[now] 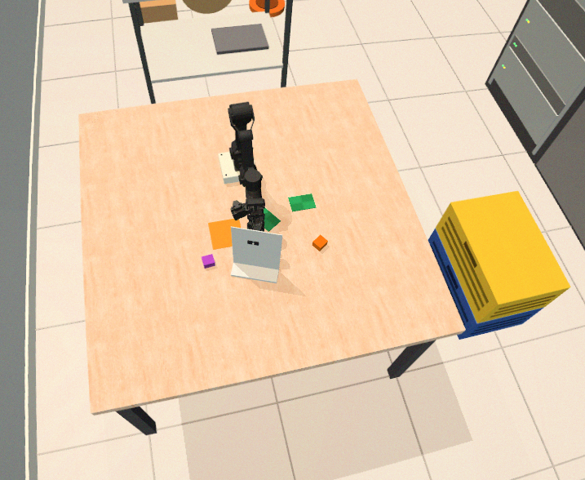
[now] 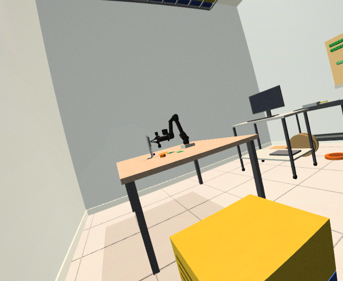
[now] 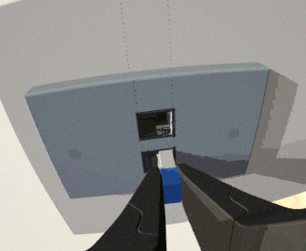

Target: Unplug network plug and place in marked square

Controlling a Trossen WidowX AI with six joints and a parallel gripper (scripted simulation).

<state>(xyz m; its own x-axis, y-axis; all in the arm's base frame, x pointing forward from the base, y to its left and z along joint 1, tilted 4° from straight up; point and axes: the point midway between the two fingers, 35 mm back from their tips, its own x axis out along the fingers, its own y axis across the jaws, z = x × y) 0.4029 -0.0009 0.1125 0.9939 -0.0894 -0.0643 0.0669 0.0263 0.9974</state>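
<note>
Now: the orange square 14 cm behind my gripper tip, 10 cm to the right of it and 18 cm below it. Also, from my gripper tip: network plug: right at my gripper tip; then grey upright panel: 3 cm ahead, 1 cm to the right, 6 cm below.
</note>
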